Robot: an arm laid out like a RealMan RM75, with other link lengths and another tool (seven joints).
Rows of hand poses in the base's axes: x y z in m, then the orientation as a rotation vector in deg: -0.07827 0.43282 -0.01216 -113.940 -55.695 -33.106; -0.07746 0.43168 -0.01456 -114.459 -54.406 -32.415; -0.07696 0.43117 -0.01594 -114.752 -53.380 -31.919; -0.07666 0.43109 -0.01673 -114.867 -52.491 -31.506; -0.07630 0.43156 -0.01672 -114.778 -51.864 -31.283; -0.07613 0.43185 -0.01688 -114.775 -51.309 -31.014; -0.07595 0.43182 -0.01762 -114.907 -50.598 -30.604; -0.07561 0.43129 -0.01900 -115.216 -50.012 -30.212; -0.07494 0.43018 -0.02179 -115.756 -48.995 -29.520; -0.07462 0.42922 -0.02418 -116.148 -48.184 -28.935; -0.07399 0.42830 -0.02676 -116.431 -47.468 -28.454; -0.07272 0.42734 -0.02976 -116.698 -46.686 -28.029; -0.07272 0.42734 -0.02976 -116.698 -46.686 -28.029; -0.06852 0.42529 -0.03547 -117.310 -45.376 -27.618; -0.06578 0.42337 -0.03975 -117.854 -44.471 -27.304; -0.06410 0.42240 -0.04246 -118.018 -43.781 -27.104
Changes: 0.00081 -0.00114 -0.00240 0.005 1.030 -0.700; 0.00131 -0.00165 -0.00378 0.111 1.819 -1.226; 0.00161 -0.00173 -0.00457 0.317 2.500 -1.628; 0.00197 -0.00126 -0.00456 0.616 2.944 -1.861; 0.00214 -0.00097 -0.00472 0.803 3.383 -2.076; 0.00232 -0.00100 -0.00546 0.914 3.980 -2.390; 0.00266 -0.00153 -0.00684 0.824 4.493 -2.720; 0.00333 -0.00264 -0.00963 0.656 5.390 -3.293; 0.00365 -0.00360 -0.01202 0.544 6.130 -3.722; 0.00428 -0.00452 -0.01460 0.500 6.762 -4.088; 0.00555 -0.00548 -0.01760 0.503 7.384 -4.506; 0.00555 -0.00548 -0.01760 0.503 7.384 -4.506; 0.00975 -0.00753 -0.02331 0.414 8.197 -5.393; 0.01249 -0.00945 -0.02759 0.237 8.764 -6.051; 0.01417 -0.01042 -0.03030 0.322 9.193 -6.456
